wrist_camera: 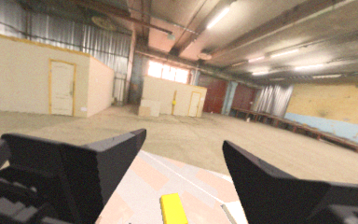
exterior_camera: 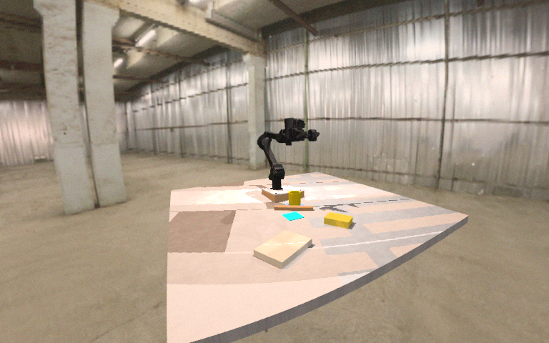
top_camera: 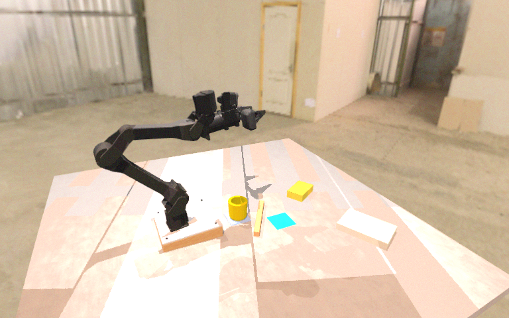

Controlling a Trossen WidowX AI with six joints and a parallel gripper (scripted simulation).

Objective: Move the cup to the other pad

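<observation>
Now: the yellow cup 11 cm behind my gripper tip, 4 cm to the right of it and 35 cm below it. Round my gripper tip: flat pale slab (25 cm ahead, 34 cm to the right, 38 cm below); then thin wooden bar (4 cm behind, 9 cm to the right, 39 cm below); then cyan pad (2 cm ahead, 14 cm to the right, 40 cm below).
</observation>
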